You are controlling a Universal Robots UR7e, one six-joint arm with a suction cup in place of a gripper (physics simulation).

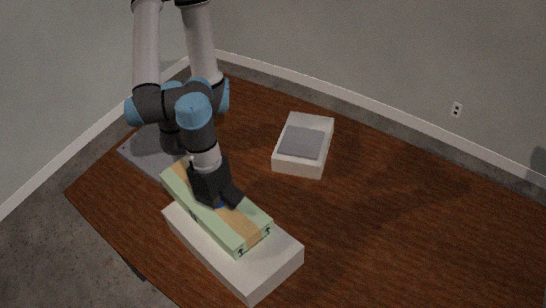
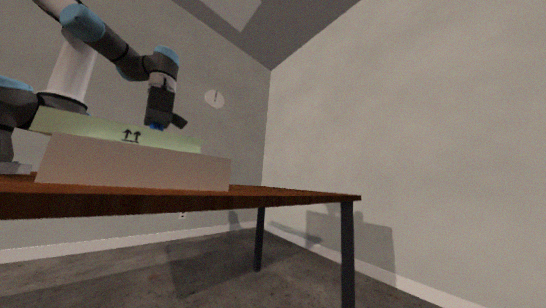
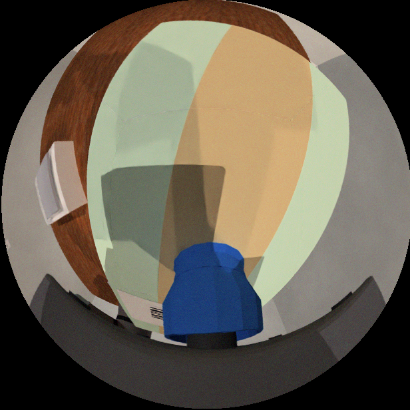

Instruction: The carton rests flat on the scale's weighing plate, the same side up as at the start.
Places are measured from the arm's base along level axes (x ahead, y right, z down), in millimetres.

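Pixels of known places: hand, tool point: (image 1: 218, 206); arm's base, link origin: (image 1: 179, 140).
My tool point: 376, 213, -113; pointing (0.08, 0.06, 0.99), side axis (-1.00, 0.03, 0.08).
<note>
Ahead of a thing's pixels: the offset from my tool point to its top centre, as dx, dy, dz. "spot": to the spot under its first point. Level surfaces: height alone.
A long pale green carton @(-35, -11, -14) (image 1: 197, 210) (image 2: 100, 127) (image 3: 240, 125) with an orange band lies flat on a white block @(+34, +24, +47) (image 1: 270, 267) (image 2: 140, 165), its arrow marks pointing up. One end overhangs the block toward the arm's base. My suction gripper (image 1: 219, 205) (image 2: 156, 128) (image 3: 209, 245) points down, its blue cup against the carton's top face near the band. The suction is shut on the carton, which rests on the block. The scale @(+20, -415, +68) (image 1: 295, 168) (image 3: 72, 185) is a white box with a grey weighing plate @(spot: +30, -373, +67) (image 1: 301, 141) (image 3: 47, 185); it stands apart, with no carton on it.
The brown table @(dz +145) (image 1: 400, 225) (image 2: 300, 192) (image 3: 75, 105) carries the block and the scale. A grey base plate (image 1: 145, 160) lies near the arm's base, close to the carton's overhanging end. Walls stand behind the table.
</note>
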